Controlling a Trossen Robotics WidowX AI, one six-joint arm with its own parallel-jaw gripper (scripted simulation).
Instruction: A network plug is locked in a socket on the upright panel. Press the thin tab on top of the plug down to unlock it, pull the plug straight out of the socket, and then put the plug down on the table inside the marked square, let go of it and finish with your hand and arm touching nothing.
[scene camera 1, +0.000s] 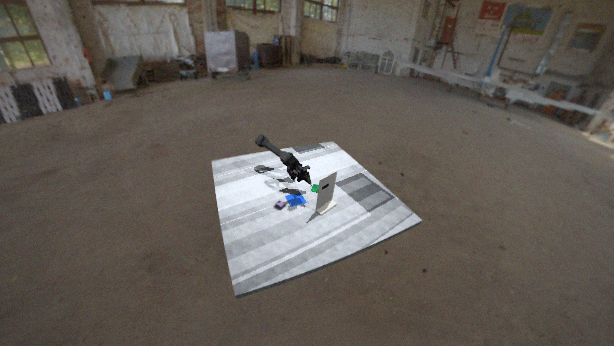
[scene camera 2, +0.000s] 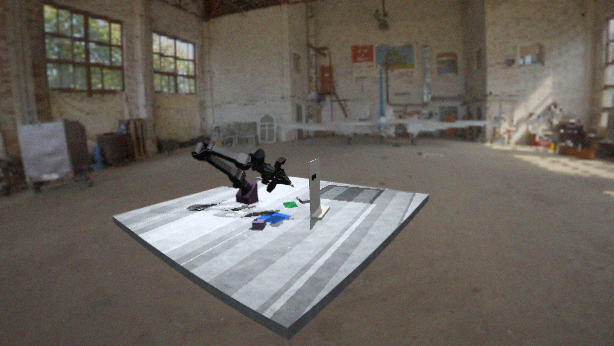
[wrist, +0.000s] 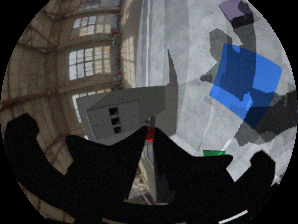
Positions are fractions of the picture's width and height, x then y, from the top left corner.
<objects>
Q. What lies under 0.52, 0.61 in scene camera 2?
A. A white upright panel.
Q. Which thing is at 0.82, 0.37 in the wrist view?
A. A blue flat patch.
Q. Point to the gripper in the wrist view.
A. At 0.51, 0.58
</objects>
